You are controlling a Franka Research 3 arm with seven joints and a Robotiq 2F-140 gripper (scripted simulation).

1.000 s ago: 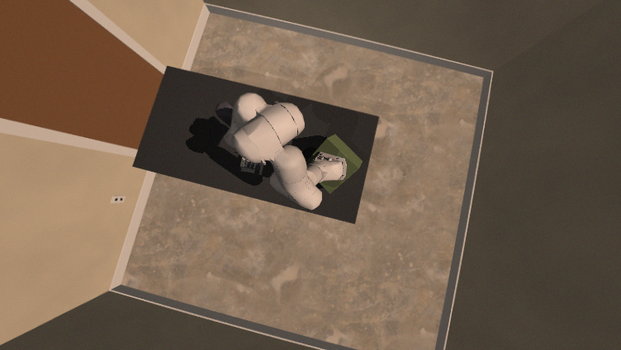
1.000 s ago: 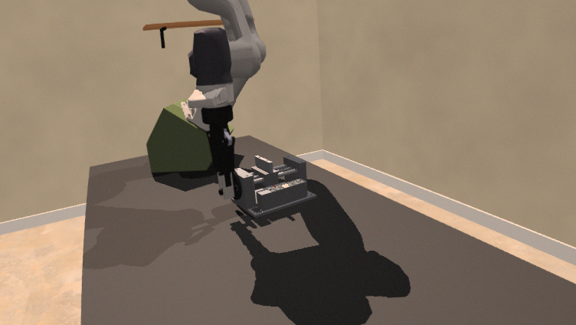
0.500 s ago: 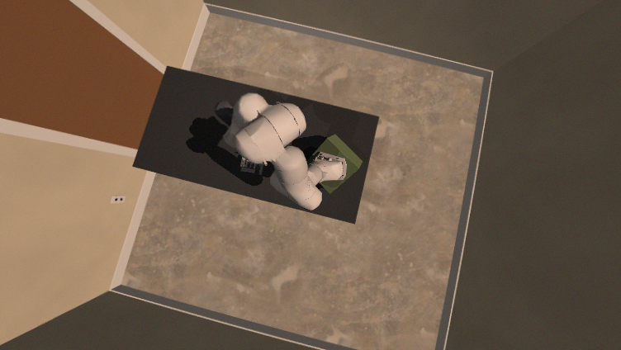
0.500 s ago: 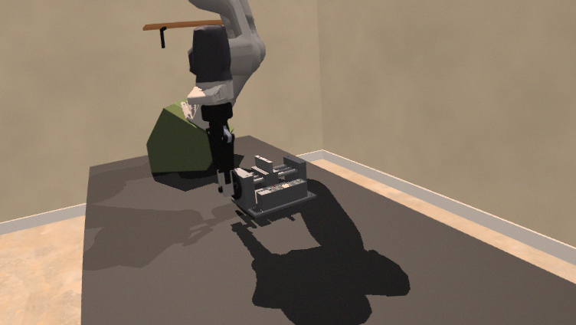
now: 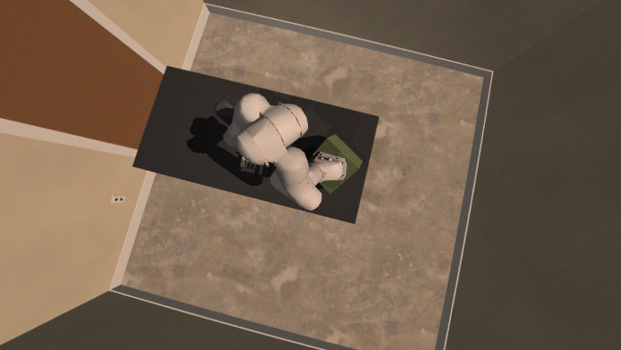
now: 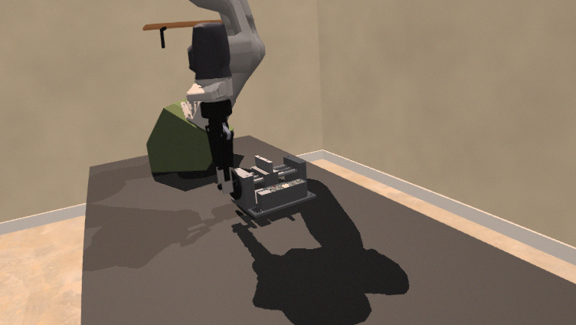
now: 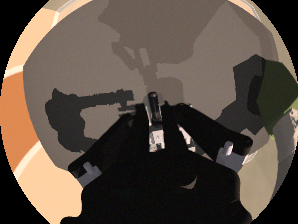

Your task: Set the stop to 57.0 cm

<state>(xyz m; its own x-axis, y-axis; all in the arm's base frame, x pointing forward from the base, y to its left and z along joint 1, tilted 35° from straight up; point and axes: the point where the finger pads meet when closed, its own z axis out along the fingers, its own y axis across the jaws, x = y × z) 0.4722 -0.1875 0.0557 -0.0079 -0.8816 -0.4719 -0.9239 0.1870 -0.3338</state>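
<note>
My hand is 13 cm to the right of the grey stop fixture, 2 cm past it and 1 cm above it. From my hand the other things lie so: handwheel (2 cm to the left, 2 cm below, 1 cm behind).
</note>
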